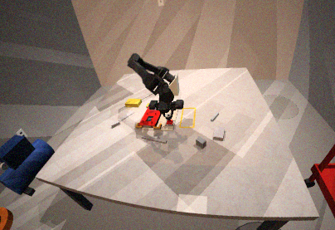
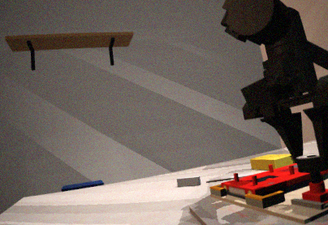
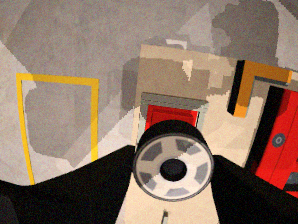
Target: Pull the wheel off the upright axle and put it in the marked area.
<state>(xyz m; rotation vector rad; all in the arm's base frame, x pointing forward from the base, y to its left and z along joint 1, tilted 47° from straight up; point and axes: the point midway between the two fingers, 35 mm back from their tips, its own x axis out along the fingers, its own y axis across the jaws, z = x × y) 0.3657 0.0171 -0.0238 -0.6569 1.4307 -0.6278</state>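
My gripper tip is 20 mm above the black axle. The rest, counted from my gripper tip: yellow block 210 mm behind, 320 mm to the right, 40 mm below; wheel right at my gripper tip.
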